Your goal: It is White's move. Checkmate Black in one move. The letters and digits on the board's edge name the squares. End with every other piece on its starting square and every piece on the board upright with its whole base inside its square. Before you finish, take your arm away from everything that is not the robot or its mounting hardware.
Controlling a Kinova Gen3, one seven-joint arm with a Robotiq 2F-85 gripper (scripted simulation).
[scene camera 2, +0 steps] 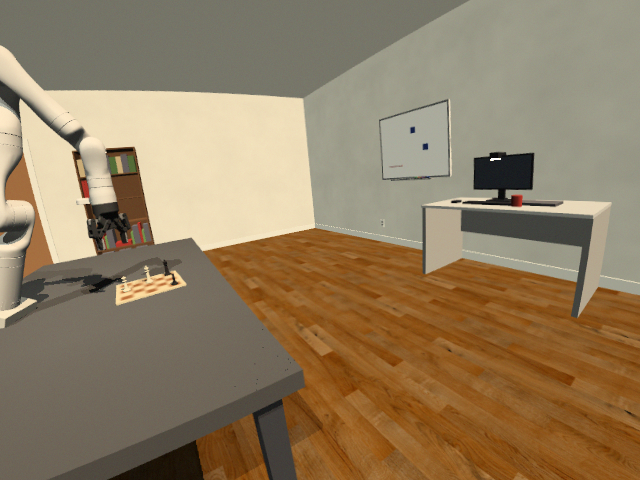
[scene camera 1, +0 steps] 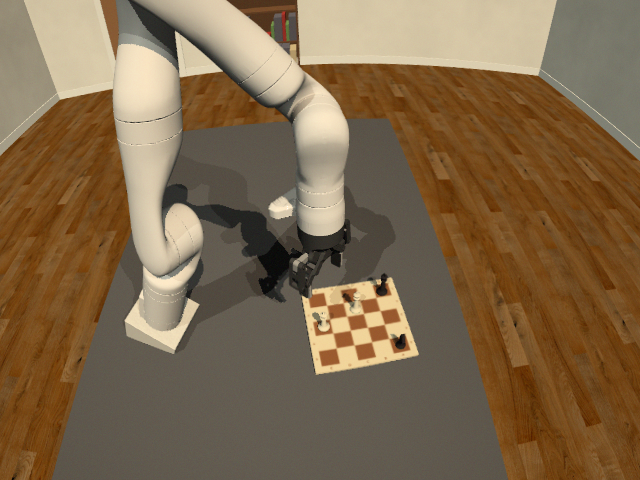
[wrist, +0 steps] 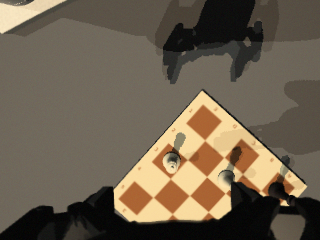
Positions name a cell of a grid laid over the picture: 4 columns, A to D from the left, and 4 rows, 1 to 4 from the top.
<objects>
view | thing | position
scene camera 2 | my gripper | A3
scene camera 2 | chessboard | A3
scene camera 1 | my gripper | C3
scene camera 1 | chessboard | C3
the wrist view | my gripper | C4
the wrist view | chessboard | C3
</objects>
